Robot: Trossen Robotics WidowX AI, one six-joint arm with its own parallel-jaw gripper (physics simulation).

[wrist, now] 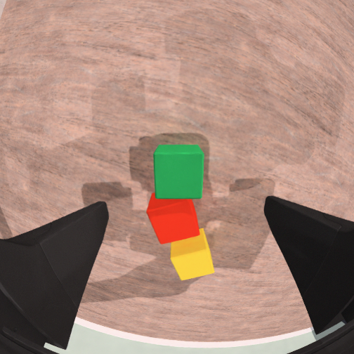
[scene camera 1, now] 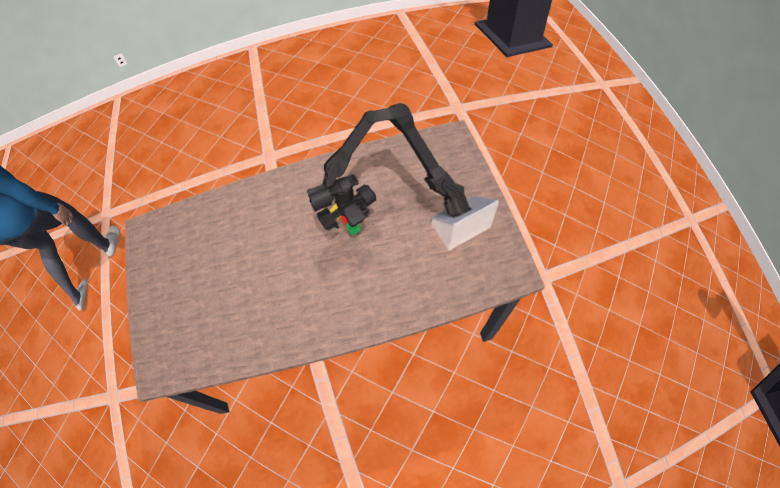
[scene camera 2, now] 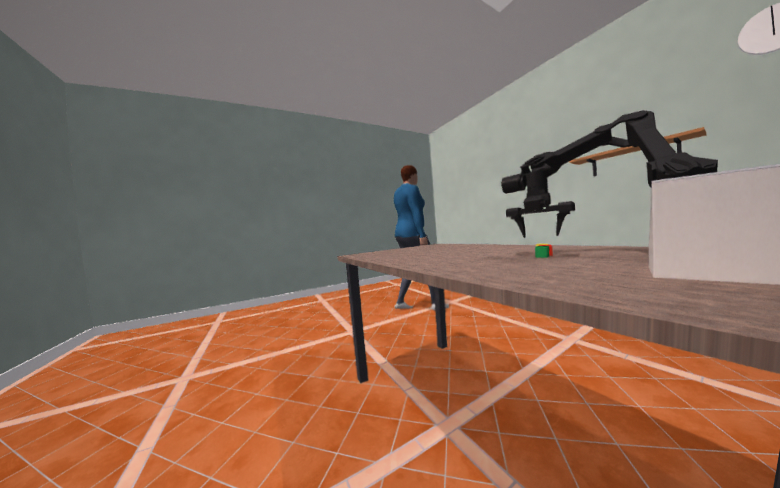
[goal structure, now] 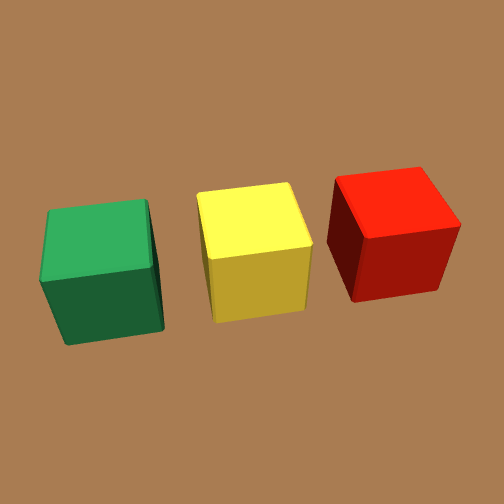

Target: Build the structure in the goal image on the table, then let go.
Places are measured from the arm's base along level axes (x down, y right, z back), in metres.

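Pixels of known places: gripper, fingertip midpoint: (scene camera 2: 540, 236); arm's base, origin of the base link: (scene camera 1: 460, 212) (scene camera 2: 700, 208).
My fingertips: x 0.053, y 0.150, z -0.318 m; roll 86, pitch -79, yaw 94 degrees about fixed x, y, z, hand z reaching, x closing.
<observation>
For each thing: its top centre in the pictures, then the offset to it from my fingertips. Level surfaces: height alone.
- green cube, middle of its top: (scene camera 1: 352, 225) (scene camera 2: 542, 246) dx +0.030, dy -0.006, dz +0.006 m
- red cube, middle of its top: (scene camera 1: 347, 216) (scene camera 2: 545, 245) dx +0.030, dy +0.032, dz +0.003 m
- yellow cube, middle of its top: (scene camera 1: 336, 208) dx +0.030, dy +0.075, dz -0.021 m
- table, its level: dx +0.063 m
A green cube (scene camera 1: 353, 229) (scene camera 2: 541, 252) (wrist: 178, 175), a red cube (scene camera 1: 343, 219) (scene camera 2: 550, 250) (wrist: 173, 221) and a yellow cube (scene camera 1: 333, 208) (wrist: 192, 259) form a short, slightly bent row on the table (scene camera 1: 241, 287) (scene camera 2: 460, 264) (wrist: 280, 100). Red is in the middle, close against both others; whether they touch is hard to tell. The green cube is squared to the wrist view; red and yellow are turned slightly. My gripper (scene camera 1: 342, 217) (scene camera 2: 540, 235) (wrist: 187, 208) is open and empty above the row, its fingers wide apart on either side.
The arm's pale base block (scene camera 1: 472, 227) (scene camera 2: 713, 224) stands at the table's right end in the first scene view. A person in blue (scene camera 1: 17, 210) (scene camera 2: 408, 210) is on the floor beyond the table's left end. A dark pillar (scene camera 1: 517, 25) stands behind the table.
</observation>
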